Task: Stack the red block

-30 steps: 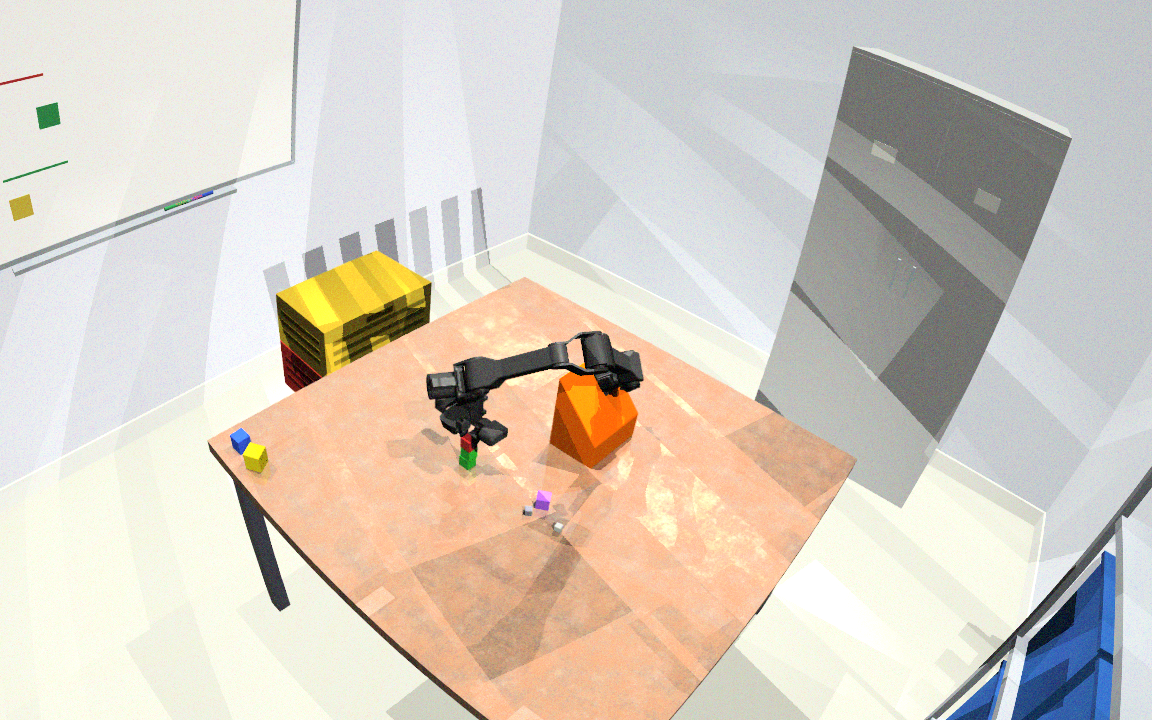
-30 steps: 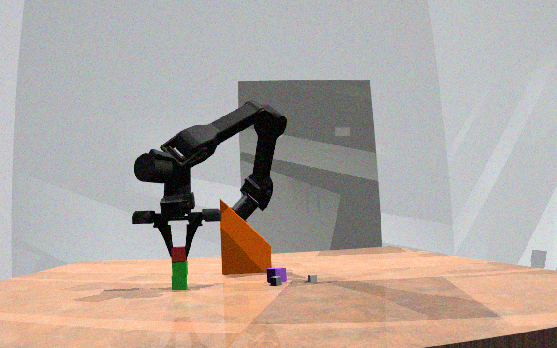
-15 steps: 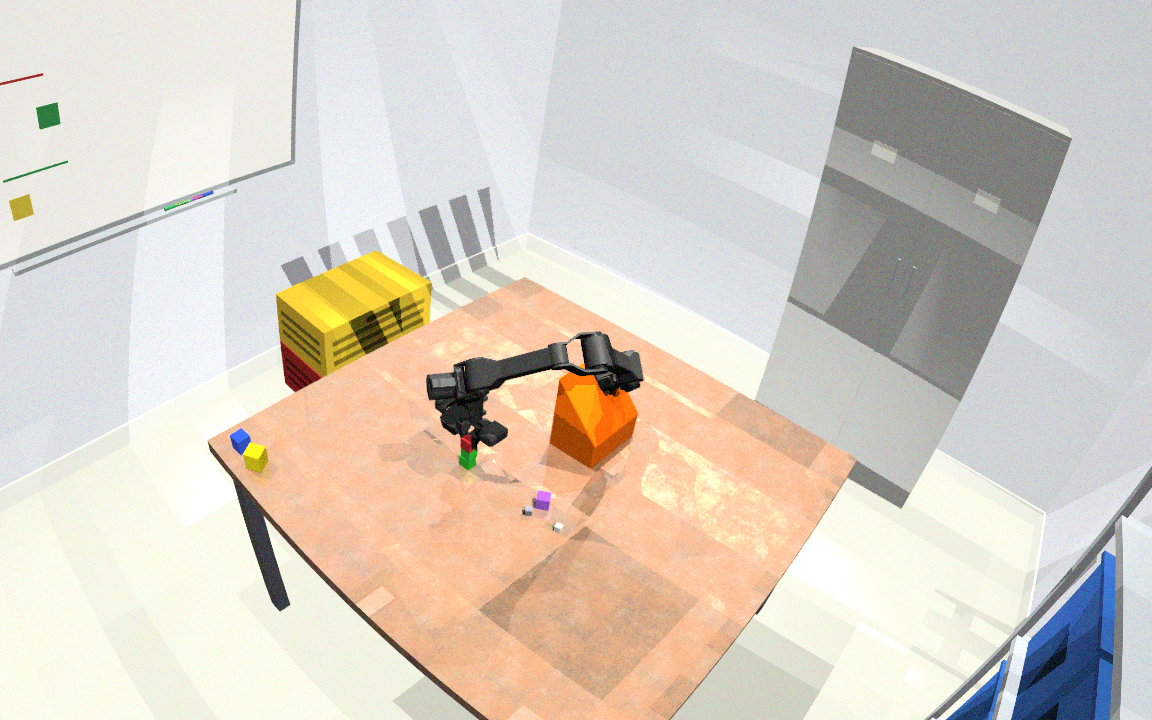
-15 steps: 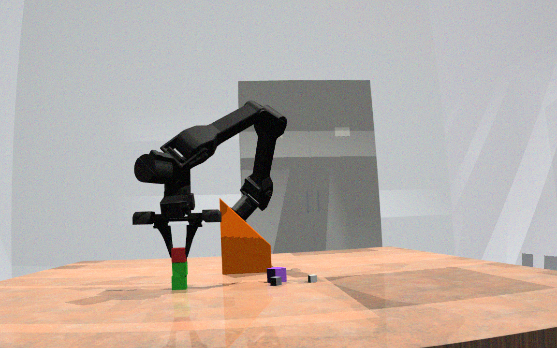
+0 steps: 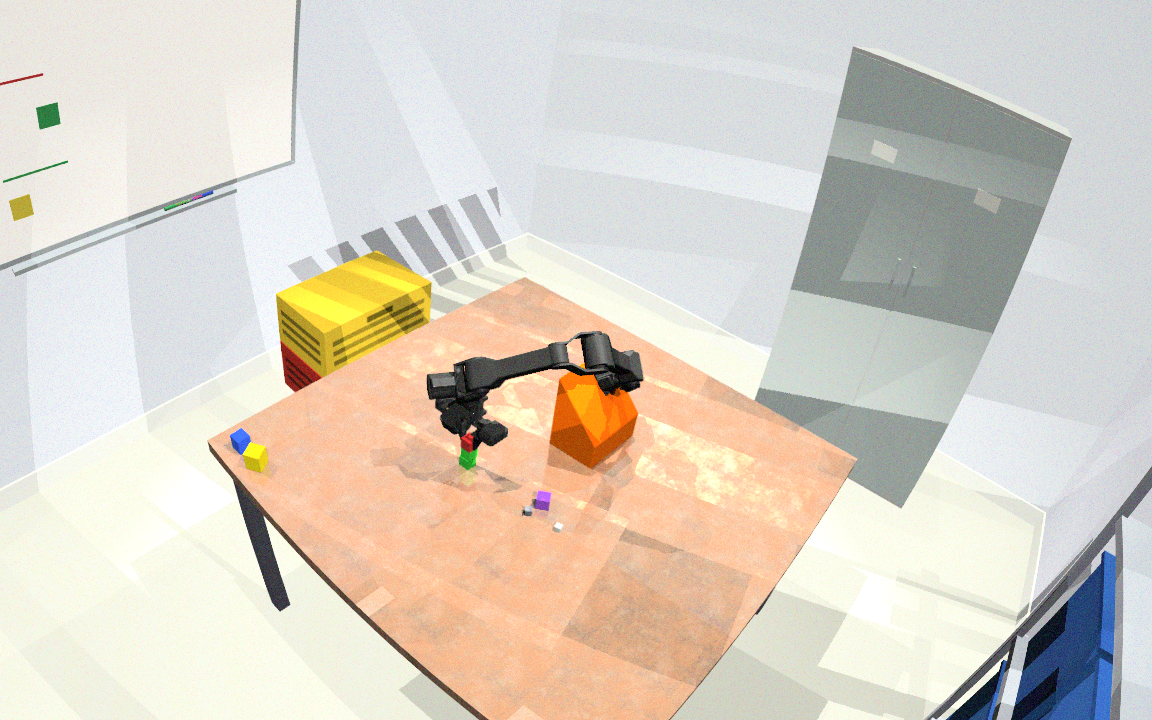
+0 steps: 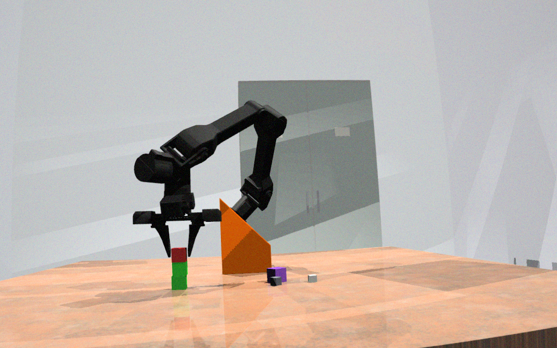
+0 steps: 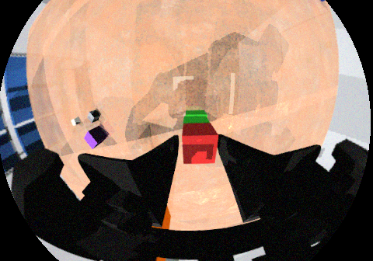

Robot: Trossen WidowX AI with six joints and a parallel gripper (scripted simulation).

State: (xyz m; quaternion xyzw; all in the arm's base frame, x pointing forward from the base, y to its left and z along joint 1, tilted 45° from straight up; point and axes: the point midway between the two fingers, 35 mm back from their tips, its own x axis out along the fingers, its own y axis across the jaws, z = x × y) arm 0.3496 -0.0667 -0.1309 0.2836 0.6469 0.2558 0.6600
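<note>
Right now the red block is right at my gripper tip. From my gripper tip the other things lie so: purple block (20 mm behind, 210 mm to the left, 50 mm below); then small white block (10 mm ahead, 290 mm to the left, 60 mm below); then small dark grey block (20 mm ahead, 210 mm to the left, 60 mm below).
</note>
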